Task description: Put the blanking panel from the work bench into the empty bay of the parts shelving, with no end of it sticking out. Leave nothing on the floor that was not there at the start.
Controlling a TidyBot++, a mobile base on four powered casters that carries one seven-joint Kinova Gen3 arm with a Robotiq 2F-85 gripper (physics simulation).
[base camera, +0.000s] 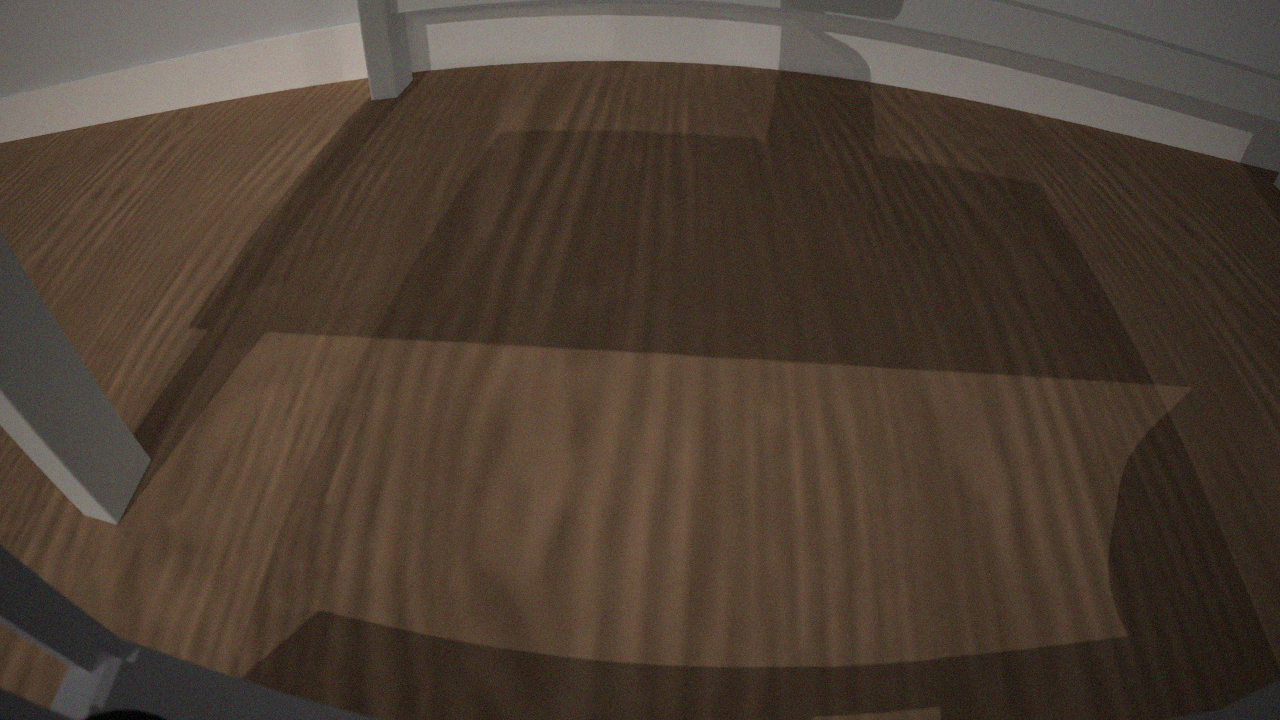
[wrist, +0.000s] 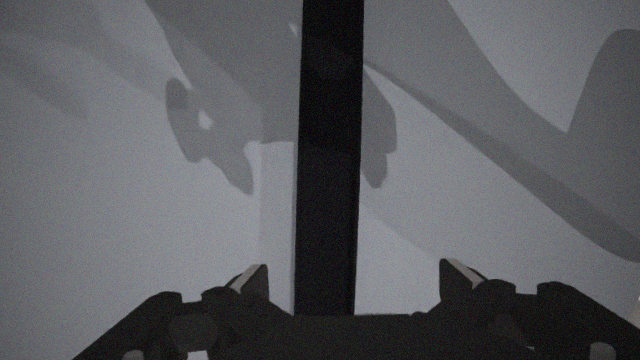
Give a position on a work bench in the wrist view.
153, 153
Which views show the blanking panel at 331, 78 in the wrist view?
The wrist view only.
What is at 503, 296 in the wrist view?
The gripper.
